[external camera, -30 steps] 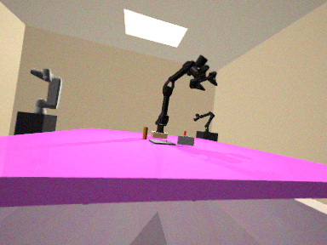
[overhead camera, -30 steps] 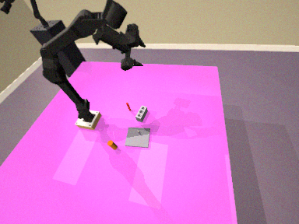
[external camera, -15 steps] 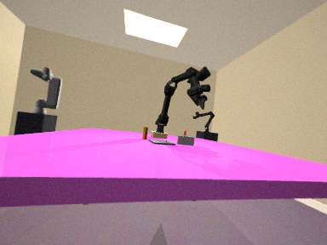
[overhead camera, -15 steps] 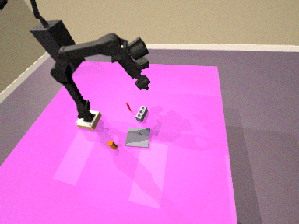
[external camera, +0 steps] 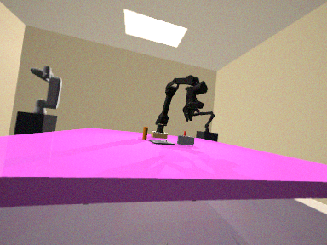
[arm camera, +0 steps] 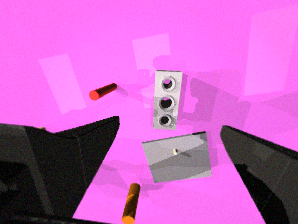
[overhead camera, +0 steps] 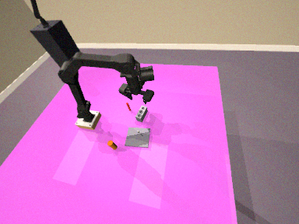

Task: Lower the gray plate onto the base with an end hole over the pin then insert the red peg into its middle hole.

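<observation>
The gray plate is 10 mm to the right of my gripper tip and 110 mm below it. The rest, counted from my gripper tip: gray base (10 mm ahead, 150 mm to the right, 140 mm below); red peg (100 mm behind, 20 mm to the left, 100 mm below); orange cylinder (110 mm behind, 250 mm to the right, 100 mm below).
</observation>
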